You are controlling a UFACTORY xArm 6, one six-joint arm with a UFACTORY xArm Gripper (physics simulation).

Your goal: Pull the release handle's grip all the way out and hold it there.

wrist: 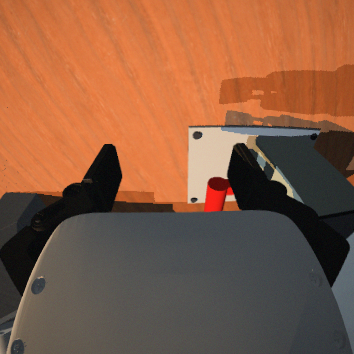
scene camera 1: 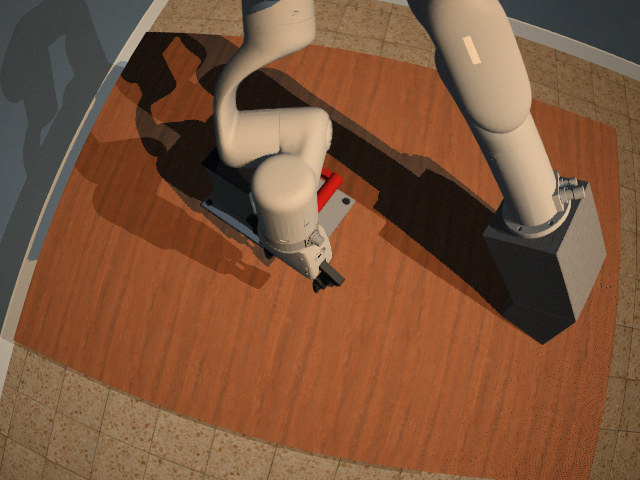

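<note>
The release handle's red grip point(scene camera 1: 329, 193) point(wrist: 216, 195) is a round bar that shows in part in both views; in the scene view the arm hides its lower part. It stands over a light mounting plate point(scene camera 1: 341, 212) point(wrist: 200, 162), beside a dark housing block point(wrist: 305, 172). My gripper point(scene camera 1: 329, 280) point(wrist: 174, 158) is open and empty. In the wrist view the bar's end shows between the two fingers, closer to the right one, and the gripper's body hides the rest of it. Nothing shows that the fingers touch the bar.
The plate lies on a wooden table top point(scene camera 1: 330, 377) point(wrist: 100, 75). The arm's grey base block point(scene camera 1: 527, 273) stands at the right in the scene view. The arm passes above the handle and housing, and its shadows fall across the table.
</note>
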